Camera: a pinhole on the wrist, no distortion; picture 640 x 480 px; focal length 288.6 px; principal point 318.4 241.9 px. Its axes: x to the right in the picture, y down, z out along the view. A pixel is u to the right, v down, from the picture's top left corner.
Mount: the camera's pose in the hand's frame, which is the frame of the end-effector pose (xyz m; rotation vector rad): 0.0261 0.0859 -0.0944 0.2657 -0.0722 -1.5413
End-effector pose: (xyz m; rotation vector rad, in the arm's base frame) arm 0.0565 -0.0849 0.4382 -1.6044 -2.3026 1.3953
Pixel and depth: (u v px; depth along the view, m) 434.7 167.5 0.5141
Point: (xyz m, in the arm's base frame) -0.1457 -0.4828 0.4406
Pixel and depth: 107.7 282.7 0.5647
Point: 0.1494 -0.4115 -0.1418
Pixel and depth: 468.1 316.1 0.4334
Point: -0.2589 -0.2717 0.3460
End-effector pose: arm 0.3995 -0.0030 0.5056 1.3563 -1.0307 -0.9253
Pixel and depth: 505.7 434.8 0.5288
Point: 0.0712 -0.4076 0.1772
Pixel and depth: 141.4 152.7 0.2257
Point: 0.2391 0.0530 0.6896
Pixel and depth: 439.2 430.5 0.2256
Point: 0.3026 -0.1676 0.4689
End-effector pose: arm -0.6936 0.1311 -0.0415 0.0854 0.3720 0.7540
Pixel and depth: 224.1 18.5 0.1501
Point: -0.8378 0.1343 0.0483
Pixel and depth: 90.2 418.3 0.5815
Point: -0.6294 0.6691 0.5461
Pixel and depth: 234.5 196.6 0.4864
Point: -0.7699 0.1660 0.3913
